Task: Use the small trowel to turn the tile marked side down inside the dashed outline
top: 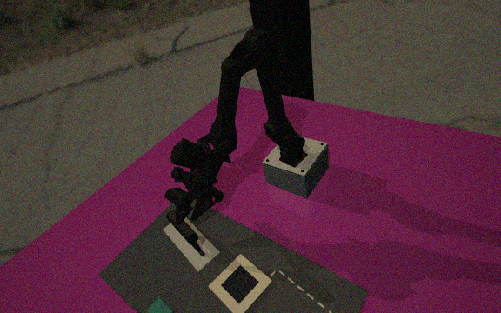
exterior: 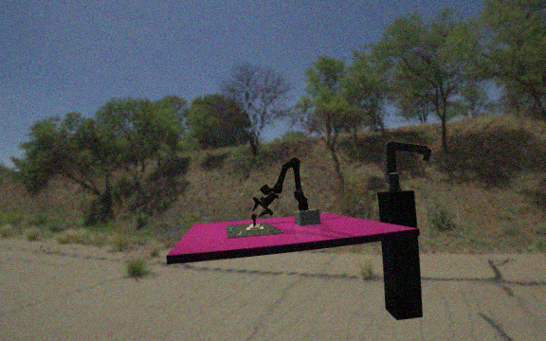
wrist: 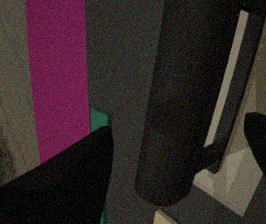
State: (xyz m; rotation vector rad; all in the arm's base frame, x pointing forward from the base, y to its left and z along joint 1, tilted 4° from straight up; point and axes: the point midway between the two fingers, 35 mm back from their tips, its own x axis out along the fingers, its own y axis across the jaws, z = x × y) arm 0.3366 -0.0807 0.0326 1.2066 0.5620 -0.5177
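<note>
The dark trowel is 10 mm ahead of my gripper tip, 10 mm to the left of it and 50 mm below it. From my gripper tip the other things lie so: dark grey mat: 30 mm ahead, 150 mm to the left, 110 mm below; then tile: 200 mm to the left, 80 mm below; then teal patch: 170 mm ahead, 160 mm to the left, 80 mm below.
</note>
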